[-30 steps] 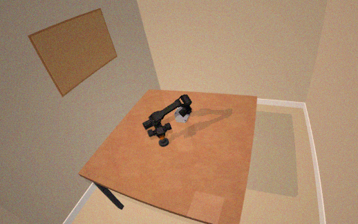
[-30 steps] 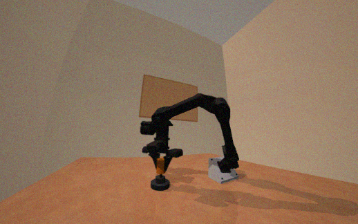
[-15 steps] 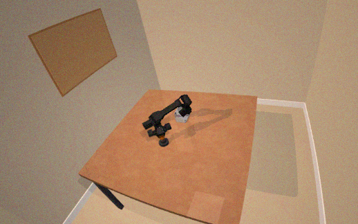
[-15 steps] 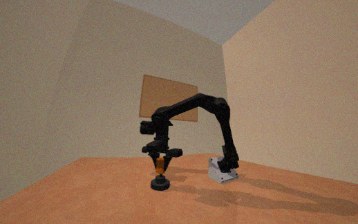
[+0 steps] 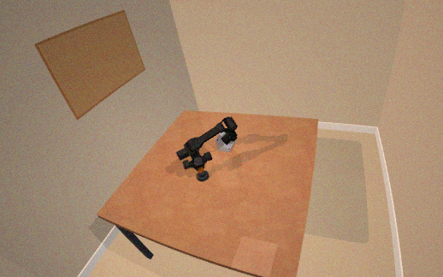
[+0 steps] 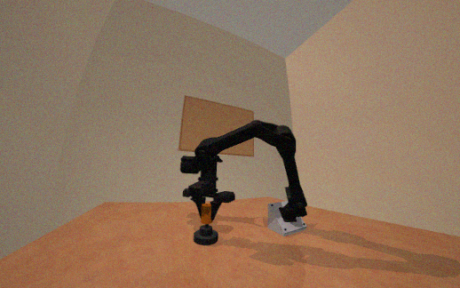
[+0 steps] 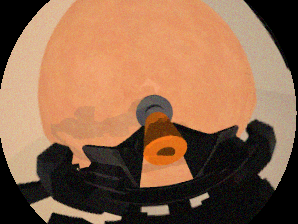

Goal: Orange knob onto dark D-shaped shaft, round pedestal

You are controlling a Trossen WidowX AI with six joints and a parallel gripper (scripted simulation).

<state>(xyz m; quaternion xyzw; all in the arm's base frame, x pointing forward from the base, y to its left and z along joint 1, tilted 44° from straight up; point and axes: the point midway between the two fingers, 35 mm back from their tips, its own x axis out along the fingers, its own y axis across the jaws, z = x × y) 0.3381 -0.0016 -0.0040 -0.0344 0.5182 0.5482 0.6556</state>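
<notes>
My gripper tip is 20 mm below the orange knob. The rest, counted from my gripper tip: round dark pedestal: 40 mm below.
</notes>
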